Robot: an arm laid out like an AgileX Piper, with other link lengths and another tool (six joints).
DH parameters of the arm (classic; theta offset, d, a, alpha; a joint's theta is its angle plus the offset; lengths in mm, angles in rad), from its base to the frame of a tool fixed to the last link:
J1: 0 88.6 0 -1.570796
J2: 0.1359 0 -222.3 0
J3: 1.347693 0 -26.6 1.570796
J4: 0 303.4 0 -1.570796
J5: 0 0 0 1.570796
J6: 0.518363 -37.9 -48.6 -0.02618
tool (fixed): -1.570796 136 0 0
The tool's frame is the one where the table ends.
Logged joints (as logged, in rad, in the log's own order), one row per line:
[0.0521 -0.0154 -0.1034 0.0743 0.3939 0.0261]
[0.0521 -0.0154 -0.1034 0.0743 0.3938 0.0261]
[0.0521 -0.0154 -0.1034 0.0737 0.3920 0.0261]
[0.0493 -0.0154 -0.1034 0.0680 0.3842 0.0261]
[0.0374 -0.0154 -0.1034 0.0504 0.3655 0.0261]
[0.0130 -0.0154 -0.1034 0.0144 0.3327 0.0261]
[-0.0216 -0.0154 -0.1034 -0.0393 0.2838 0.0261]
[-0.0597 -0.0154 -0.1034 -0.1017 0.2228 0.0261]
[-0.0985 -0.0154 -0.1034 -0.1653 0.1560 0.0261]
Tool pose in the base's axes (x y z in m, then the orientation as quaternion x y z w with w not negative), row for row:
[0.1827 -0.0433 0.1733 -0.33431 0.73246 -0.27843 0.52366]
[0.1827 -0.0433 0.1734 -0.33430 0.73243 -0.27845 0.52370]
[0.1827 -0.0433 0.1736 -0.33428 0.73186 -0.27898 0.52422]
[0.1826 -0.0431 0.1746 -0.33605 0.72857 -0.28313 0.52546]
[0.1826 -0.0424 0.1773 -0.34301 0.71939 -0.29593 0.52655]
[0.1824 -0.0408 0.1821 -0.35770 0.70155 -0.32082 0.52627]
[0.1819 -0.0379 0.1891 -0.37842 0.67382 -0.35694 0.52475]
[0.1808 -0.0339 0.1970 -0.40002 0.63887 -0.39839 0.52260]
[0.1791 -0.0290 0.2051 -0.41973 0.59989 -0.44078 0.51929]
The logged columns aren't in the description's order. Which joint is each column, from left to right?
Columns, left to right: J4, J2, J1, J6, J5, J3.
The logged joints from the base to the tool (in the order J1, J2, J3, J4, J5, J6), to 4 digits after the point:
[-0.1034 -0.0154 0.0261 0.0521 0.3939 0.0743]
[-0.1034 -0.0154 0.0261 0.0521 0.3938 0.0743]
[-0.1034 -0.0154 0.0261 0.0521 0.3920 0.0737]
[-0.1034 -0.0154 0.0261 0.0493 0.3842 0.0680]
[-0.1034 -0.0154 0.0261 0.0374 0.3655 0.0504]
[-0.1034 -0.0154 0.0261 0.0130 0.3327 0.0144]
[-0.1034 -0.0154 0.0261 -0.0216 0.2838 -0.0393]
[-0.1034 -0.0154 0.0261 -0.0597 0.2228 -0.1017]
[-0.1034 -0.0154 0.0261 -0.0985 0.1560 -0.1653]

